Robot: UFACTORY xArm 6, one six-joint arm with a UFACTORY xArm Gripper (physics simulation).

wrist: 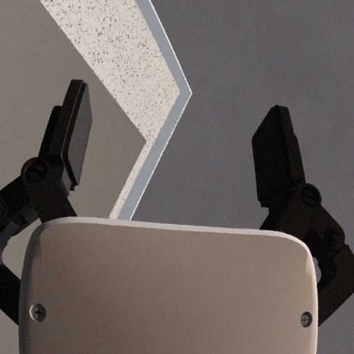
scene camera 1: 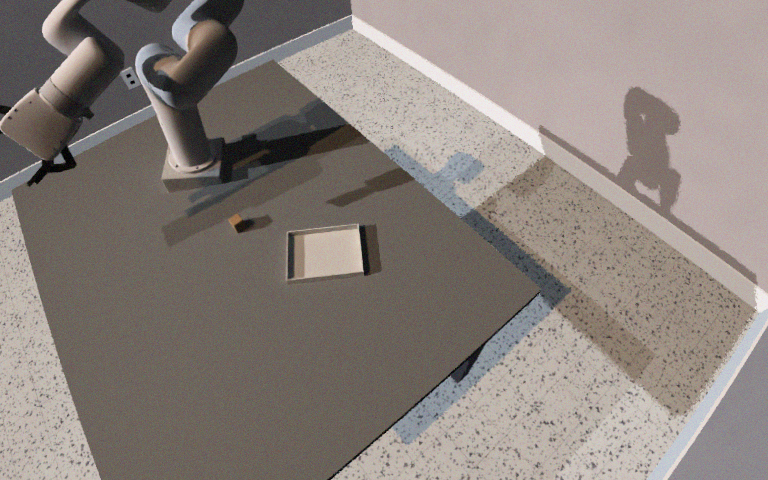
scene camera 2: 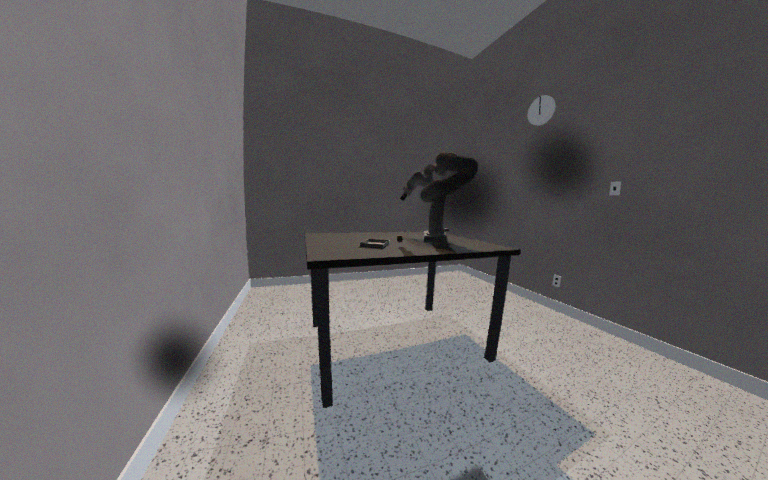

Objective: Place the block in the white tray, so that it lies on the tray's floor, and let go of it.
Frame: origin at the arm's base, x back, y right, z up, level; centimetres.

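Seen in the pictures: gripper, fingertip midpoint: (scene camera 1: pixel 5 168) (scene camera 2: pixel 403 194); arm's base, link origin: (scene camera 1: pixel 193 157) (scene camera 2: pixel 435 233).
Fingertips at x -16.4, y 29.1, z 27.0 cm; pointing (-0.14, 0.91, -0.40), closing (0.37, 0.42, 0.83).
Note:
Offsets run from my fingertips to a thing's middle. Level surfaces: height alone.
A small orange-brown block @(dz -29.6, dx -9.4, dy -33.4 cm) (scene camera 1: pixel 236 223) (scene camera 2: pixel 399 238) lies on the table between the robot's base and the tray, outside the tray. The white tray @(dz -30.3, dx -27.1, dy -48.7 cm) (scene camera 1: pixel 334 253) (scene camera 2: pixel 374 243) lies flat on the table, and its floor is bare. My gripper (wrist: pixel 178 108) (scene camera 2: pixel 403 196) is open, with nothing between its fingers. It hangs high above the table, well away from the block and the tray. In the scene camera 1 view it is at the upper left, partly cut off by the edge. The block and the tray do not show in the wrist view.
The robot's base (scene camera 1: pixel 191 174) (scene camera 2: pixel 436 237) stands on the brown table @(dz -31.3 cm) (scene camera 1: pixel 226 350) (scene camera 2: pixel 334 243), on the far side of the block from the tray. Dark shadows of the arm fall across the table. Walls (scene camera 1: pixel 509 56) (scene camera 2: pixel 351 113) stand beyond the table.

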